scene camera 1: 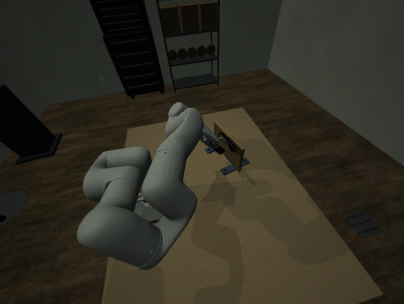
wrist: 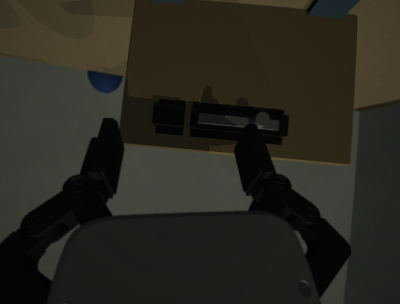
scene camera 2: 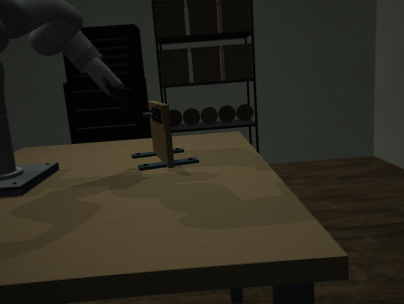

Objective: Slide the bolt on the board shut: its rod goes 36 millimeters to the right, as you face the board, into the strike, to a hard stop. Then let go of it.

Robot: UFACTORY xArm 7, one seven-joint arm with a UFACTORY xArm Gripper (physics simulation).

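Frame: origin at the arm's base, x ahead, y left, z up, level; centimetres.
Seen in the pictures: gripper, between the fingertips: (scene camera 1: 219,146) (wrist: 182,135) (scene camera 2: 131,109).
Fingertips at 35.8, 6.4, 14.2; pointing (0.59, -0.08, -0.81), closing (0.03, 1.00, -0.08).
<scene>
Pixels of each thing's middle, then the offset from my fingertips to it, as dx, dy, dz. "spot": a spot on its surface instead. Level surfaces: height alone.
- board, middle of its body: (wrist: 239,80) (scene camera 2: 160,131) (scene camera 1: 227,145) +7.5, +6.1, -7.9
- black bolt housing, middle of its body: (wrist: 221,118) (scene camera 2: 150,115) (scene camera 1: 225,142) +5.2, +3.9, -2.6
- black strike, a spot on its surface: (wrist: 169,116) spot: +5.8, -1.3, -2.3
- pale rod, middle of its body: (wrist: 238,122) +5.8, +5.9, -2.6
- wooden table, height of its surface: dz -16.6
The board (scene camera 1: 234,158) (scene camera 2: 161,140) (wrist: 240,60) stands upright on blue feet. In the wrist view it appears feet-up, with the black bolt housing (wrist: 235,136) and, across a narrow gap to its left, the black strike (wrist: 169,116). A pale rod (wrist: 215,119) shows in the housing's slot; its round grey knob (wrist: 262,118) (scene camera 2: 148,115) is near the slot end away from the strike. No rod shows in the gap. My gripper (scene camera 1: 220,148) (scene camera 2: 129,100) (wrist: 182,135) is wide open and empty, at the board's knob side. One fingertip appears just below the knob in the wrist view; the depth between them is unclear.
The blue feet (scene camera 1: 235,167) (scene camera 2: 168,163) (wrist: 332,7) rest on the wooden table (scene camera 1: 280,240) (scene camera 2: 200,245). A blue rounded object (wrist: 105,82) shows beside the board in the wrist view. A shelf rack (scene camera 2: 207,84) and a dark cabinet (scene camera 1: 135,62) stand behind the table.
</scene>
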